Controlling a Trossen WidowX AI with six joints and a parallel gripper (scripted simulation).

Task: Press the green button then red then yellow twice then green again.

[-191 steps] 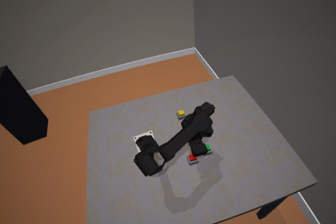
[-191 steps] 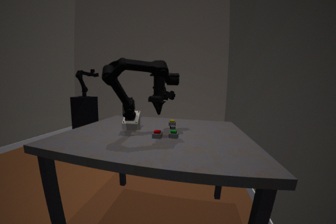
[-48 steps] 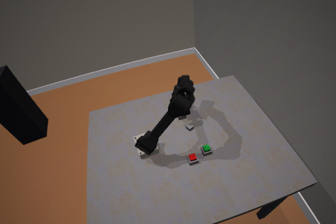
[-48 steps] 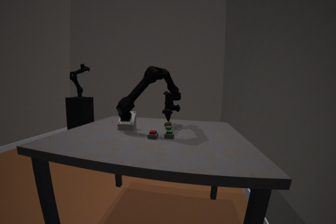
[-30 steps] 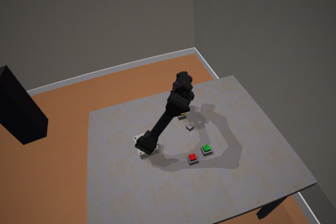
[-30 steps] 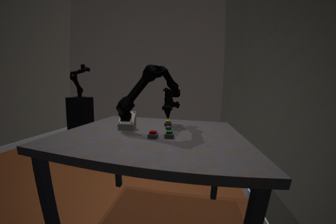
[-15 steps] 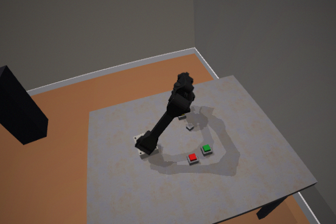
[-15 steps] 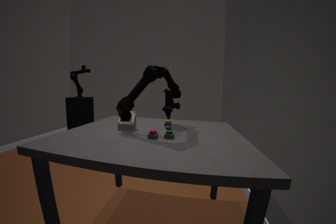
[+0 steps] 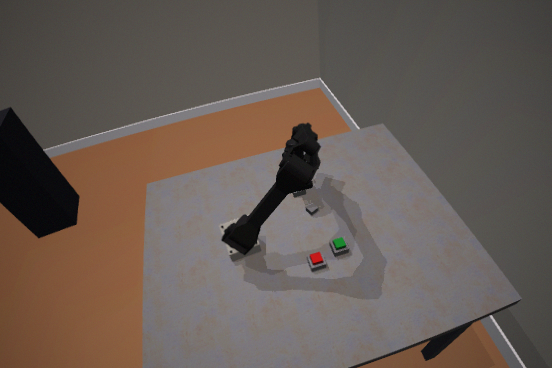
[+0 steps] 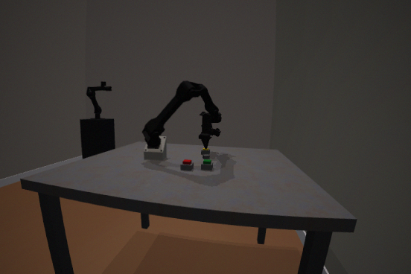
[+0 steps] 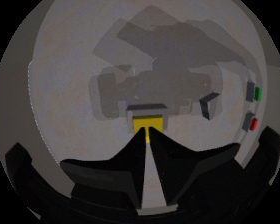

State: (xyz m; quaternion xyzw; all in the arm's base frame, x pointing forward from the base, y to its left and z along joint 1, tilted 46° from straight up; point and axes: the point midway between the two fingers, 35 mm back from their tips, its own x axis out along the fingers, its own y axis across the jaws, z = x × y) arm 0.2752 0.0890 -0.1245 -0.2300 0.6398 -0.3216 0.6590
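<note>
Right now the yellow button is 10 mm below my gripper tip. The rest, counted from my gripper tip: small grey block 110 mm to the right, 20 mm below; then green button 290 mm to the right, 10 mm ahead; then red button 310 mm to the right, 70 mm behind.
</note>
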